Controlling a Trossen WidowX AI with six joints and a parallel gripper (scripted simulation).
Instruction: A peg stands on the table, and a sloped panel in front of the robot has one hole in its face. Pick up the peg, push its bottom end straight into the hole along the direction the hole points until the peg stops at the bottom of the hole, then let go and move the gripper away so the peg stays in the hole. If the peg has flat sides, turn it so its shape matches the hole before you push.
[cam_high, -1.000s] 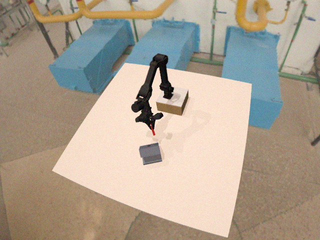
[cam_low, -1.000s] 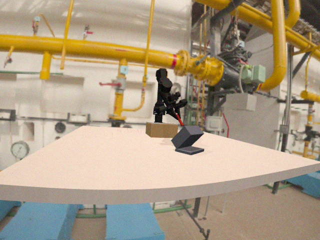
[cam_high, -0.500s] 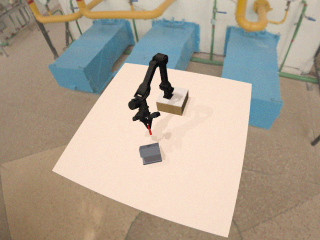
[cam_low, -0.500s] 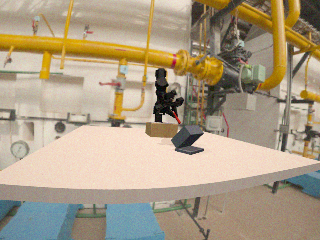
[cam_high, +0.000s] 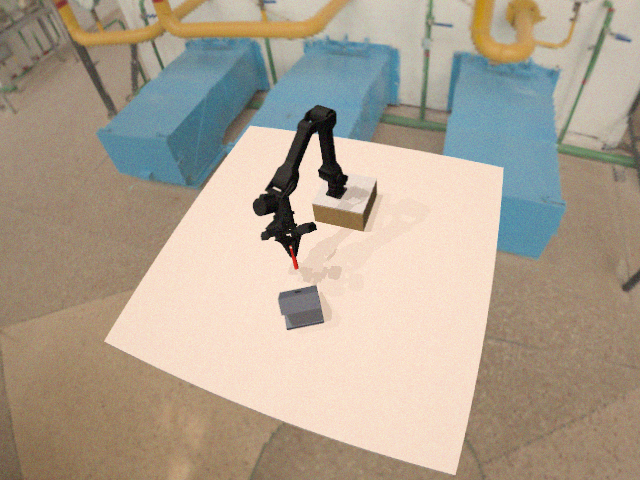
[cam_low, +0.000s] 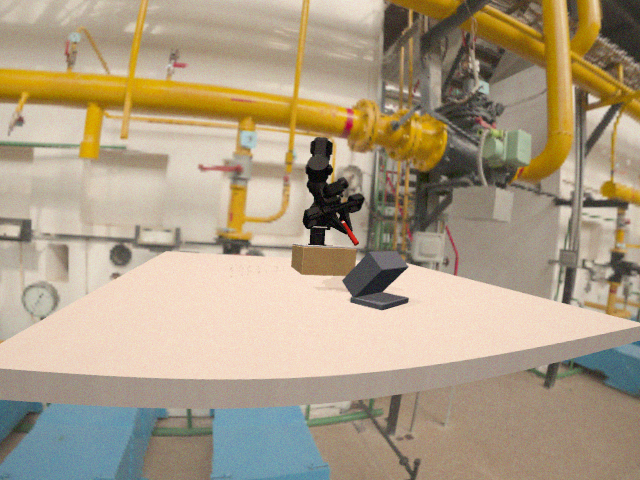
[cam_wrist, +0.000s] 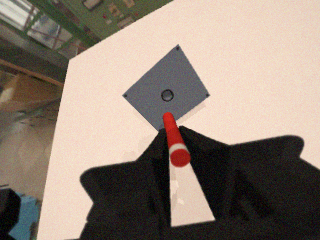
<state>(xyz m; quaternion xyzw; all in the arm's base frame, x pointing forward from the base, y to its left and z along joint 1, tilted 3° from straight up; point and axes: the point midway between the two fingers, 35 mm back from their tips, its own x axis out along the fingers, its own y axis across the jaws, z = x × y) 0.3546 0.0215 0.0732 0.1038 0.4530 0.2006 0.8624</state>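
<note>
My gripper tip is 100 mm above the grey sloped panel, 90 mm short of it and 60 mm to the right of it. The rest, counted from my gripper tip: round red peg (10 mm to the right, 10 mm behind, 10 mm above).
</note>
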